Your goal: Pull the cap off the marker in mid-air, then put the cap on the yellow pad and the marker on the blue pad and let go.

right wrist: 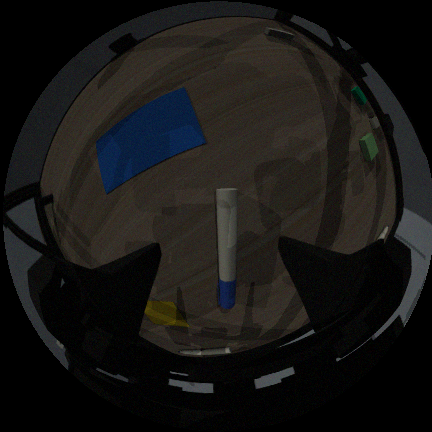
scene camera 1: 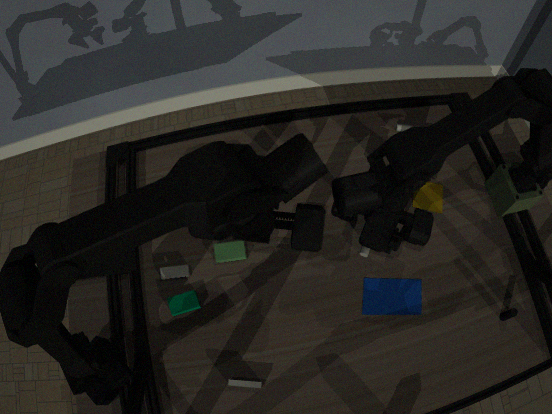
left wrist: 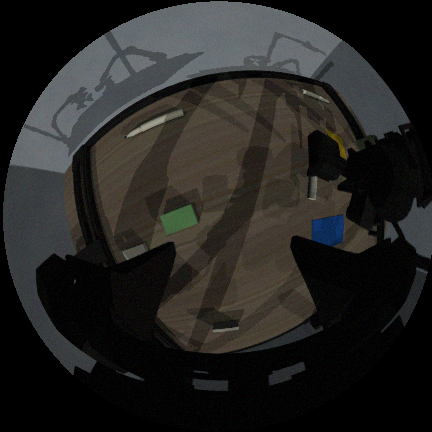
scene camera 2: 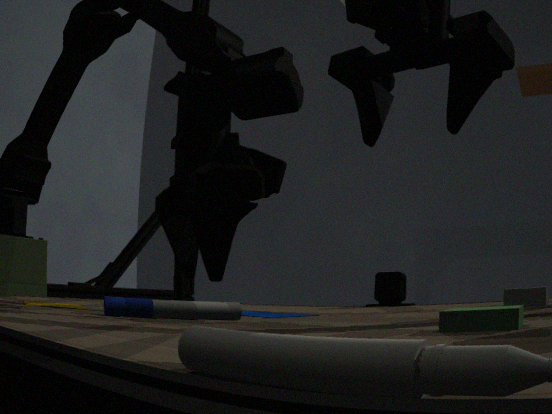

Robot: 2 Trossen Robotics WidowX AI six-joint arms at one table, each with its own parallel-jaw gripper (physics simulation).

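Places are measured from the left arm's base along level axes (x right, y ahead, z up), in millimetres.
Pixels of known places: left gripper, between the fingertips: (left wrist: pixel 234 245) (scene camera 2: pixel 408 138); right gripper, between the fingertips: (right wrist: pixel 219 246) (left wrist: pixel 323 180) (scene camera 2: pixel 201 280); left arm's base, origin of its link: (scene camera 1: pixel 95 370); right arm's base, origin of its link: (scene camera 1: pixel 522 180) (scene camera 2: pixel 9 238).
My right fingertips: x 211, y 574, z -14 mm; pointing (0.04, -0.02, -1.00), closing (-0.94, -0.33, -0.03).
Observation:
Ahead of a thing's pixels: the offset from my right fingertips to its top centre.
The marker, a white barrel @(dx -17, dy +27, dz -22 mm) (scene camera 1: pixel 365 252) (scene camera 2: pixel 195 309) (left wrist: pixel 312 188) (right wrist: pixel 227 235) with a blue cap @(dx -31, dy +72, dz -21 mm) (scene camera 2: pixel 128 306) (right wrist: pixel 227 293) on one end, lies flat on the table. My right gripper (scene camera 2: pixel 201 287) (right wrist: pixel 219 246) is open above it, one finger to each side in the right wrist view; in scene camera 1 it hides the cap. My left gripper (scene camera 2: pixel 412 139) (left wrist: pixel 234 245) is open, empty and high above the table. The blue pad @(dx +108, dy -66, dz -39 mm) (scene camera 1: pixel 392 296) (scene camera 2: pixel 277 314) (left wrist: pixel 327 231) (right wrist: pixel 150 137) and the yellow pad @(dx +44, dy +181, dz -39 mm) (scene camera 1: pixel 430 196) (scene camera 2: pixel 55 304) (right wrist: pixel 165 312) lie bare.
A light green block @(dx -200, dy -203, dz -25 mm) (scene camera 1: pixel 230 251) (scene camera 2: pixel 480 319) (left wrist: pixel 180 220) (right wrist: pixel 369 147), a grey block @(dx -254, dy -312, dz -28 mm) (scene camera 1: pixel 174 272) and a teal block @(dx -195, dy -345, dz -25 mm) (scene camera 1: pixel 184 303) lie left in scene camera 1. A large white pen @(dx -366, dy -64, dz -21 mm) (scene camera 2: pixel 300 357) (left wrist: pixel 157 122) lies near the table edge. A second white pen @(dx -59, dy +332, dz -21 mm) (left wrist: pixel 316 96) lies near a corner.

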